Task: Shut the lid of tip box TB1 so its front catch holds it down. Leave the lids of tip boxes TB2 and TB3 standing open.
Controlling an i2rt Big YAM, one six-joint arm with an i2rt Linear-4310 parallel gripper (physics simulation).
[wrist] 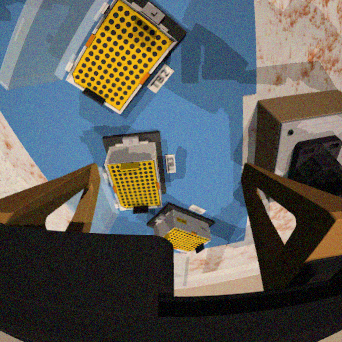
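Pixels of known places: gripper, between the fingertips: (170, 170); arm's base, origin of its link: (309, 165).
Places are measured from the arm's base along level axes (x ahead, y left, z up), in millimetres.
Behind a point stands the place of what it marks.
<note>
My gripper (170, 170) @(x 231, y -168, z 137 mm) is open and empty, its fingers spread wide above the boxes. The tip box labelled TB2 (120, 57) @(x 271, y -218, z -29 mm), with a yellow perforated tray, sits at upper left; its clear lid (31, 47) @(x 342, y -263, z 29 mm) stands open on its left side. A second tip box (134, 182) @(x 315, y -13, z -30 mm) sits between and beyond the fingertips, its clear lid (106, 212) @(x 385, y 31, z -9 mm) open on its left, partly behind the left finger. A third, smaller-looking tip box (186, 231) @(x 246, y 167, z -26 mm) sits lower down; a faint clear panel shows below it. I cannot surely read which of these two is TB1 and which is TB3.
The boxes stand on a blue mat (210, 140) @(x 164, y -31, z -87 mm). A brown and grey block-shaped device (270, 135) @(x 72, y -59, z -30 mm) with a black part on its front stands at the right, close to the right finger in view. A speckled, rust-stained surface (295, 37) @(x 4, y -199, z -90 mm) lies around the mat.
</note>
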